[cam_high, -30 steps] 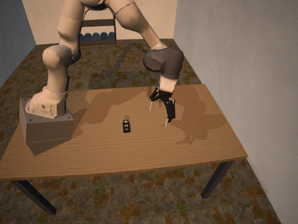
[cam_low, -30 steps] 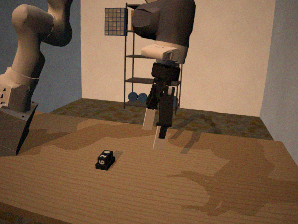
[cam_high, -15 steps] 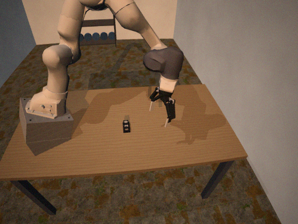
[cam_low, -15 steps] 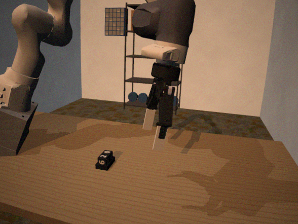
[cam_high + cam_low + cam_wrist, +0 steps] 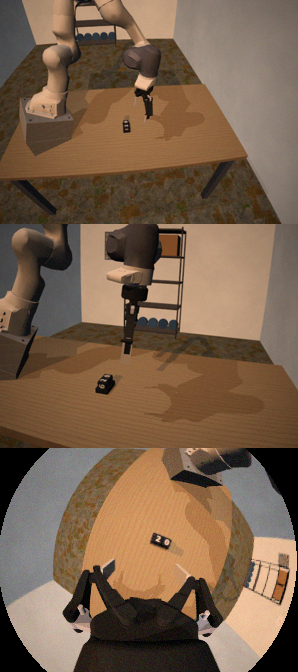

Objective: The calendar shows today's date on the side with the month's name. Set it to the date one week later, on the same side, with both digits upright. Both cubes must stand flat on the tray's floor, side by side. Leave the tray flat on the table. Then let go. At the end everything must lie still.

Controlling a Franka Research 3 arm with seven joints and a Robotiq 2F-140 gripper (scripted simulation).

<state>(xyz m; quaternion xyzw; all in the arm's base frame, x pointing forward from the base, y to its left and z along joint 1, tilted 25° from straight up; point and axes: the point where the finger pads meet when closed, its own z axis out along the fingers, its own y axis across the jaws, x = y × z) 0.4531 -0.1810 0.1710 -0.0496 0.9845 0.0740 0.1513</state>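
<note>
The cube is 14 cm below my hand, 9 cm behind it and 4 cm to the left of it. From my hand the other things lie so: black calendar tray: 16 cm below, 8 cm behind, 6 cm to the left.
</note>
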